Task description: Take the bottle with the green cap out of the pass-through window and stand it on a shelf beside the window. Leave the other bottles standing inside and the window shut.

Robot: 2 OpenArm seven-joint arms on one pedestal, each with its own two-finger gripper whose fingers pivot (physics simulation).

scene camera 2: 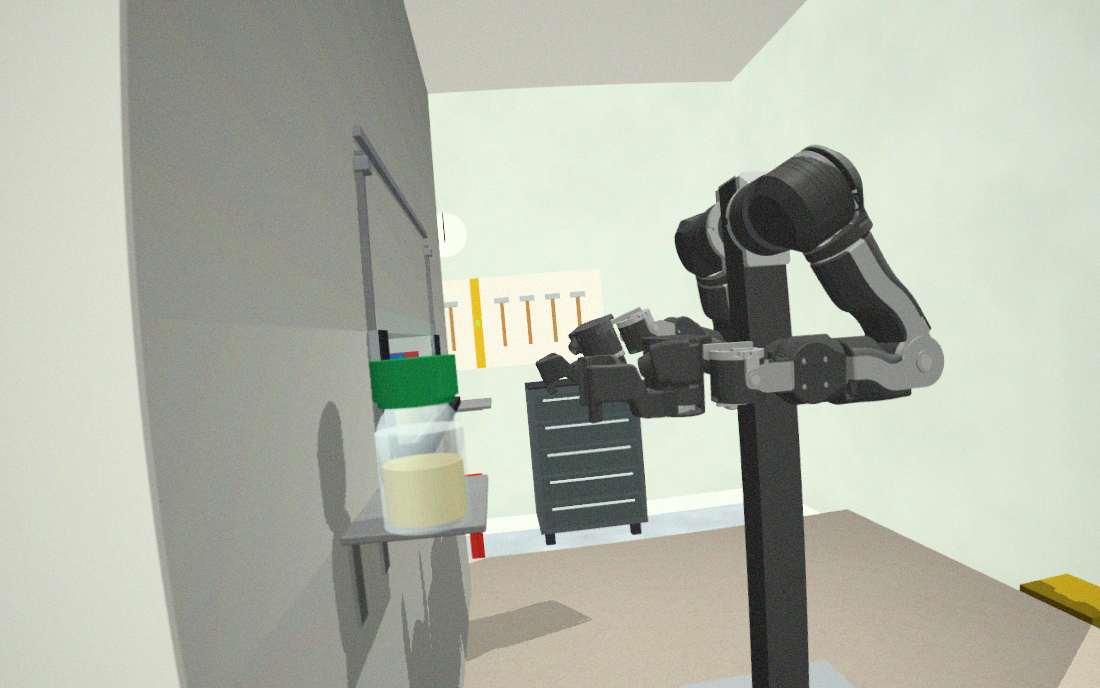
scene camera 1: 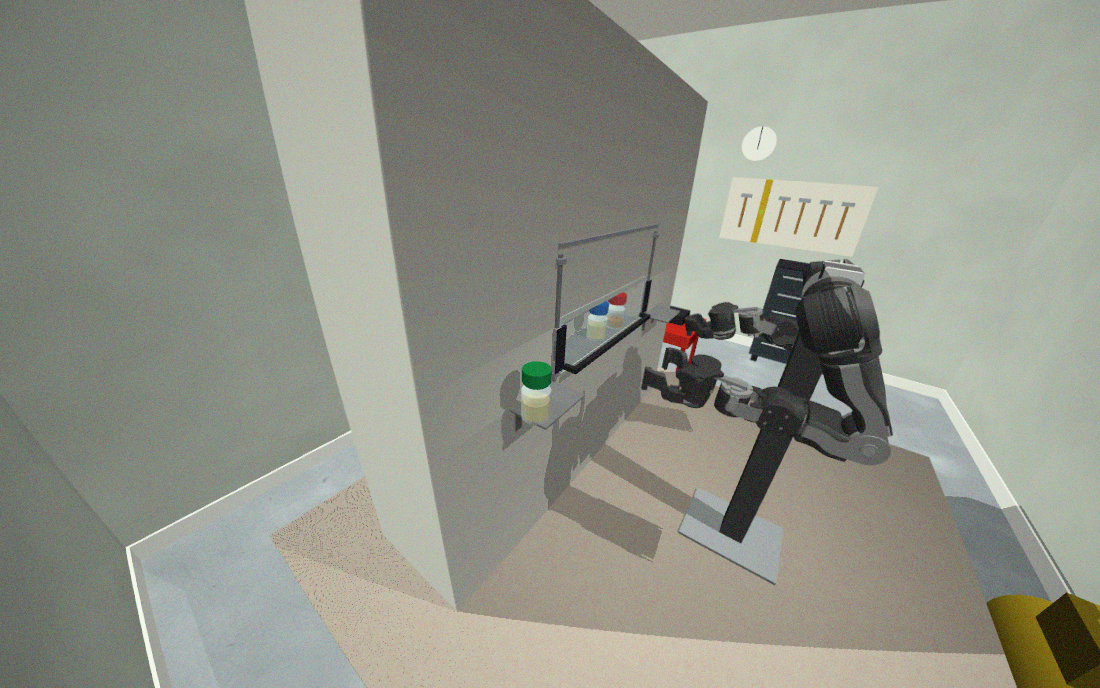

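The green-capped bottle [scene camera 1: 535, 401] [scene camera 2: 421, 486] stands upright on the near shelf [scene camera 1: 566, 403] [scene camera 2: 476, 507] beside the pass-through window [scene camera 1: 559, 348]. The blue-capped bottle [scene camera 1: 597, 324] and the red-capped bottle [scene camera 1: 616, 314] stand upright inside the window; parts of their caps show in scene camera 2. Whether the glass pane is up or down I cannot tell. My left gripper [scene camera 1: 658, 369] [scene camera 2: 591, 387] is open and empty, away from the green-capped bottle. My right gripper [scene camera 1: 689, 322] [scene camera 2: 551, 369] is shut and empty, near the far end of the window, apart from the bottles.
Grey rails with a crossbar [scene camera 1: 608, 236] [scene camera 2: 391, 184] rise above the window. A far shelf [scene camera 1: 666, 312] [scene camera 2: 475, 404] juts out beyond it. A red stand [scene camera 1: 679, 335] is below that shelf. A dark drawer cabinet [scene camera 1: 785, 292] [scene camera 2: 588, 462] stands at the back.
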